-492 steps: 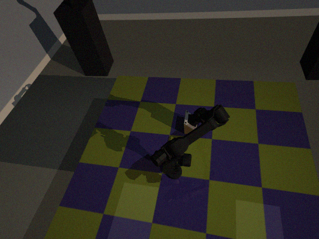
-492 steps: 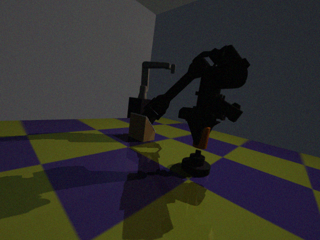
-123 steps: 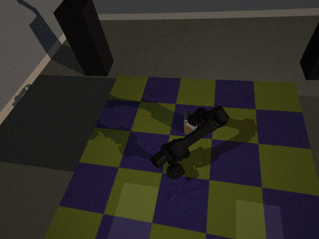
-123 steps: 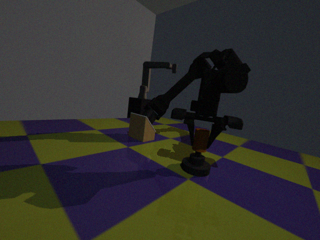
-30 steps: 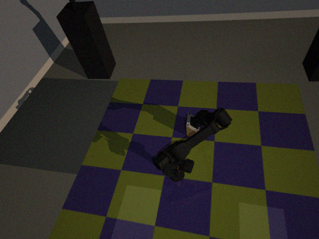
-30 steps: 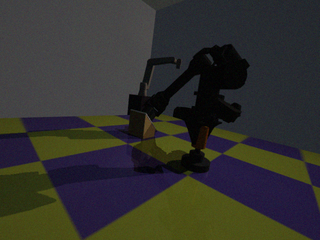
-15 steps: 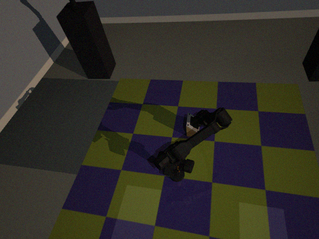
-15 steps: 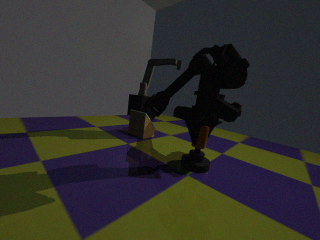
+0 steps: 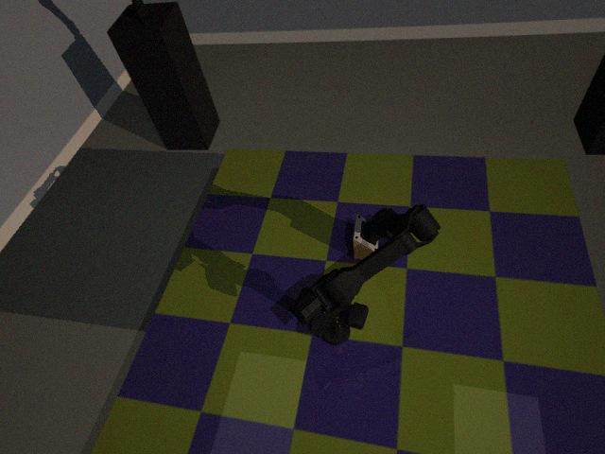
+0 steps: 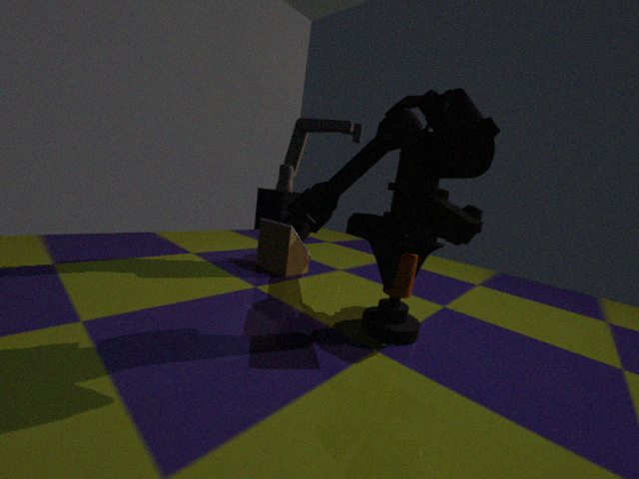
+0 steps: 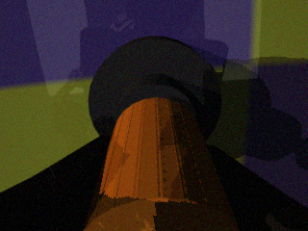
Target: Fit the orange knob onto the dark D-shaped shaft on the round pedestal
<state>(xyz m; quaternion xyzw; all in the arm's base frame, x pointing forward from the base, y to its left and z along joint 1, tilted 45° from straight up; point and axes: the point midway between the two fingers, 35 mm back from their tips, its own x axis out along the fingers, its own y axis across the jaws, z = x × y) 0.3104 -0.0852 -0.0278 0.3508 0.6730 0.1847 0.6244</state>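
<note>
The orange knob is 2 cm above my gripper tip. Also, from my gripper tip: dark pedestal (4 cm below).
</note>
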